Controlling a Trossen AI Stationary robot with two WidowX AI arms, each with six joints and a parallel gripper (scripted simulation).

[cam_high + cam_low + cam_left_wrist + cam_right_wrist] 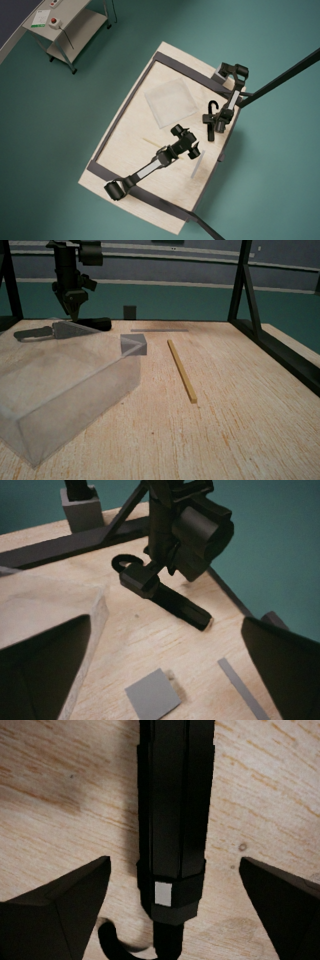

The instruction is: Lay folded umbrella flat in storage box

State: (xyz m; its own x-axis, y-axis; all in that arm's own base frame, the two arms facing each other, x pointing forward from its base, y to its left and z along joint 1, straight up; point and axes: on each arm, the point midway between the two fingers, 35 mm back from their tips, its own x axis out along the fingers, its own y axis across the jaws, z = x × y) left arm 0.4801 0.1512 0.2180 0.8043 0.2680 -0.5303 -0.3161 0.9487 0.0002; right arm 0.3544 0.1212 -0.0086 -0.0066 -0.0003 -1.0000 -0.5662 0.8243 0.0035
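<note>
My right gripper is now 3 cm to the left of the folded umbrella and 7 cm above it. Also, from my right hand: storage box 29 cm ahead, 10 cm to the left, 4 cm below; grey block 6 cm ahead, 21 cm to the left, 7 cm below; grey strip 12 cm behind, 27 cm to the left, 9 cm below.
</note>
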